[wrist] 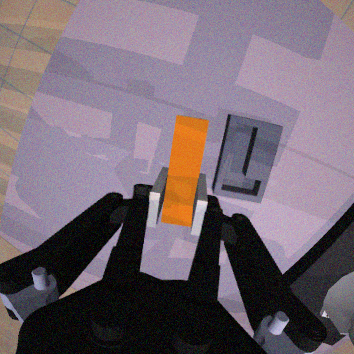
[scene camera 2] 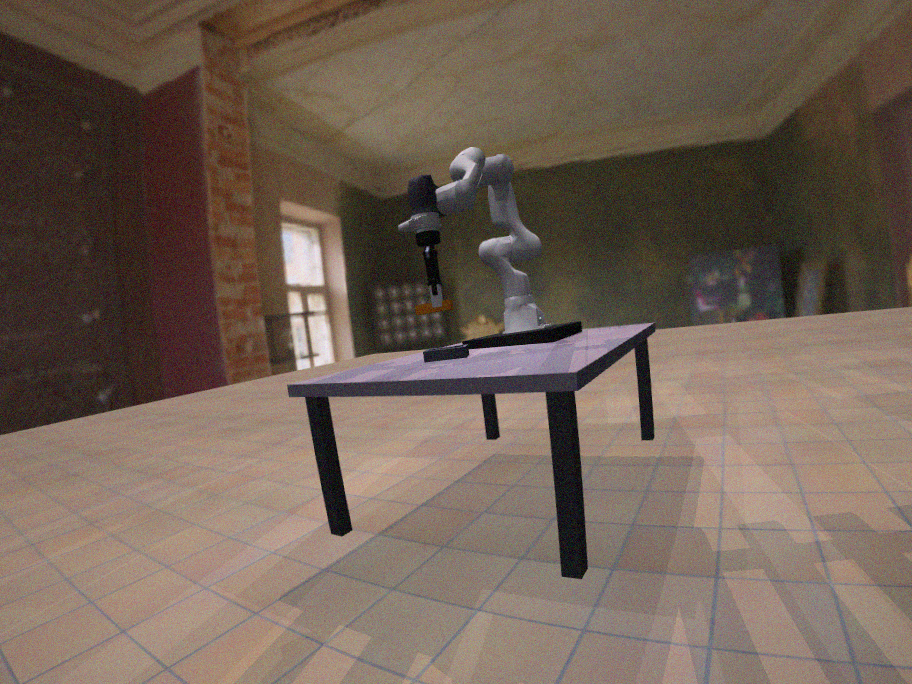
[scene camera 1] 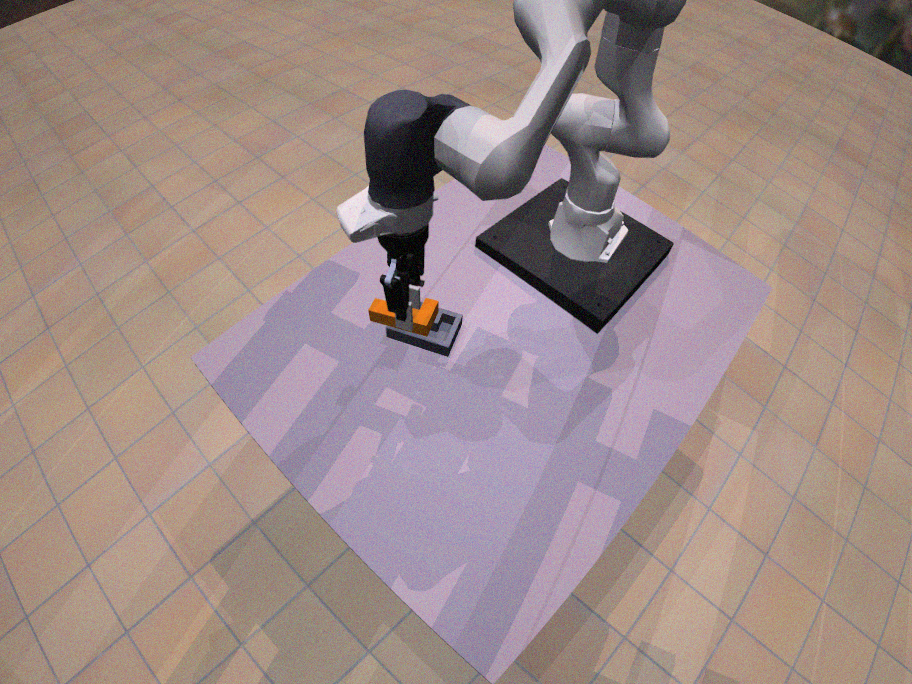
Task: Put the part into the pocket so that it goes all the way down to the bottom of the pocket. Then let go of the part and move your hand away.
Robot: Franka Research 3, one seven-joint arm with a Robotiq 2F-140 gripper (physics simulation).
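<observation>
The orange part (scene camera 1: 426, 316) (scene camera 2: 422, 309) (wrist: 188, 150) is a long bar, held roughly level. My gripper (scene camera 1: 407, 312) (scene camera 2: 436, 298) (wrist: 181, 183) is shut on it near one end in the wrist view, with a pad on each side. The grey block with the pocket (scene camera 1: 418, 341) (scene camera 2: 445, 354) (wrist: 270, 167) lies on the table. In scene camera 2 a clear gap shows between the part and the block below. In the wrist view the block shows to the right of the part, its long sides roughly parallel to the part's, and the pocket opening is uncovered. Its depth is hard to judge.
The table (scene camera 1: 471, 530) (scene camera 2: 508, 368) carries the arm's black base plate (scene camera 1: 515, 268) (scene camera 2: 523, 339) (wrist: 320, 277), which stands behind and to the right of the block in scene camera 1. Patchy shadows fall across the table top. The tiled floor surrounds it.
</observation>
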